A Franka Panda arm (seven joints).
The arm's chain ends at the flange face. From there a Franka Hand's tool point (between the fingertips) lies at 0.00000 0.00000 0.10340 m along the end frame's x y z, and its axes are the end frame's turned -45 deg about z.
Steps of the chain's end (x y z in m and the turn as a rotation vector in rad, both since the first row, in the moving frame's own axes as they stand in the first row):
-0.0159, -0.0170, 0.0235, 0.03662, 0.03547, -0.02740
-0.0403, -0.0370, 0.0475, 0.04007, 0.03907, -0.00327
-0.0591, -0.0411, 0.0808, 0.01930, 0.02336, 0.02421
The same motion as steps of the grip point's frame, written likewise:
0.0060, -0.0234, 0.0234, 0.00081, 0.05098, -0.02740
0.0034, -0.0547, 0.0473, 0.00071, 0.05596, -0.00327
-0.0096, -0.0705, 0.0808, -0.00287, 0.03017, 0.02421

